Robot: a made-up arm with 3 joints. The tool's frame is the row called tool. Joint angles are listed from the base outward.
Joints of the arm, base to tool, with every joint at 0 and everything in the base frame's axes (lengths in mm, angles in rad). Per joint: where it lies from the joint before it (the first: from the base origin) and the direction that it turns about. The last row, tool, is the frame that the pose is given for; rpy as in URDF.
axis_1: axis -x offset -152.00 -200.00 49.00
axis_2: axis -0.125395 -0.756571 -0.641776 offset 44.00 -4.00 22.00
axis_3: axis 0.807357 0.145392 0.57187 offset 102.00 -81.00 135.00
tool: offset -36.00 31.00 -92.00 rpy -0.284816 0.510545 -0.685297
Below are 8 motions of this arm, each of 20 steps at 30 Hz.
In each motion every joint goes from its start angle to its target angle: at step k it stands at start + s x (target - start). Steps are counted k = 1, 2, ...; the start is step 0. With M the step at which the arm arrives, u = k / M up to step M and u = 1 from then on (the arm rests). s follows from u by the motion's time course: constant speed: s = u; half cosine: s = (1 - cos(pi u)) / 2; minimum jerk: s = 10 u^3 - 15 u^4 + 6 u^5.
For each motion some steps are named. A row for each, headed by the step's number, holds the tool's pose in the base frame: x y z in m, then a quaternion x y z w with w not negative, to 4 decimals.
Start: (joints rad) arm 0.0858 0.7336 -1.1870
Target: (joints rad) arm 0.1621 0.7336 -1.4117
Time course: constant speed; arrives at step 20
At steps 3, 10, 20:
3: -0.1304 -0.3300 0.1590 -0.1824 -0.1378 -0.8657 0.4453
10: -0.1347 -0.3296 0.1644 -0.1992 -0.1563 -0.8771 0.4081
20: -0.1412 -0.3282 0.1723 -0.2209 -0.1829 -0.8904 0.3534

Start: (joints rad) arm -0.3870 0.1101 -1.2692
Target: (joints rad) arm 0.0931 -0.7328 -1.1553
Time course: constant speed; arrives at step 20
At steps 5, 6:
5: -0.0189 -0.3400 0.0737 -0.2774 0.1341 -0.6267 0.7158
6: -0.0143 -0.3359 0.0740 -0.2924 0.1332 -0.6108 0.7237

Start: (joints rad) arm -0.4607 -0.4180 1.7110
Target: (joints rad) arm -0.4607 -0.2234 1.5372
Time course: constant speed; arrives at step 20
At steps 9, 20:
9: -0.0620 -0.3011 0.1525 0.5018 0.4530 0.5090 0.5328
20: -0.0733 -0.2977 0.1531 0.4942 0.4268 0.4590 0.6025

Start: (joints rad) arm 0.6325 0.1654 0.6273
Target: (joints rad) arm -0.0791 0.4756 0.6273
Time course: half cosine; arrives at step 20
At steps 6, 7, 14, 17, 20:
6: -0.0822 -0.1835 0.1519 -0.0923 0.2481 -0.1671 0.9497
7: -0.0838 -0.1884 0.1530 -0.0686 0.2425 -0.1648 0.9536
14: -0.0965 -0.2269 0.1530 0.1186 0.2004 -0.1578 0.9596
17: -0.1002 -0.2378 0.1500 0.1732 0.1890 -0.1594 0.9533
20: -0.1016 -0.2416 0.1486 0.1927 0.1852 -0.1604 0.9502

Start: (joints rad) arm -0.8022 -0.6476 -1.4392
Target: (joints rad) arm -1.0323 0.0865 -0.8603
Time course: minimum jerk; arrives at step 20
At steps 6, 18, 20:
6: 0.0195 -0.2876 -0.0142 -0.1398 0.2854 -0.4162 0.8519
18: -0.0355 -0.3136 -0.0149 0.1527 0.3806 -0.4815 0.7746
20: -0.0361 -0.3137 -0.0149 0.1558 0.3810 -0.4821 0.7734

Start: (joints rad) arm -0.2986 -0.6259 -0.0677
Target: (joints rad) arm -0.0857 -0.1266 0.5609
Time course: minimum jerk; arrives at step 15
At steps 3, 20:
3: -0.0162 -0.2318 0.0649 -0.0113 0.4761 -0.0248 0.8790
20: -0.0543 -0.2359 0.1295 0.1323 0.4137 -0.0142 0.9006

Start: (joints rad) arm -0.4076 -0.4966 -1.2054
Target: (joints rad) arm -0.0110 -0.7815 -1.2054
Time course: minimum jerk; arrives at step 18
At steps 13, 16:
13: 0.0262 -0.2786 0.0389 -0.4542 0.1815 -0.3655 0.7919
16: 0.0271 -0.2758 0.0389 -0.4785 0.1781 -0.3542 0.7835

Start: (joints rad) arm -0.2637 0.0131 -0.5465
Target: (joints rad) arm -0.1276 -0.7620 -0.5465
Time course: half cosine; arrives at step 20
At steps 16, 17, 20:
16: 0.0023 -0.2447 0.0422 -0.2427 0.3765 -0.1906 0.8735
17: 0.0026 -0.2420 0.0399 -0.2497 0.3826 -0.1781 0.8715
20: 0.0027 -0.2385 0.0369 -0.2591 0.3907 -0.1614 0.8684

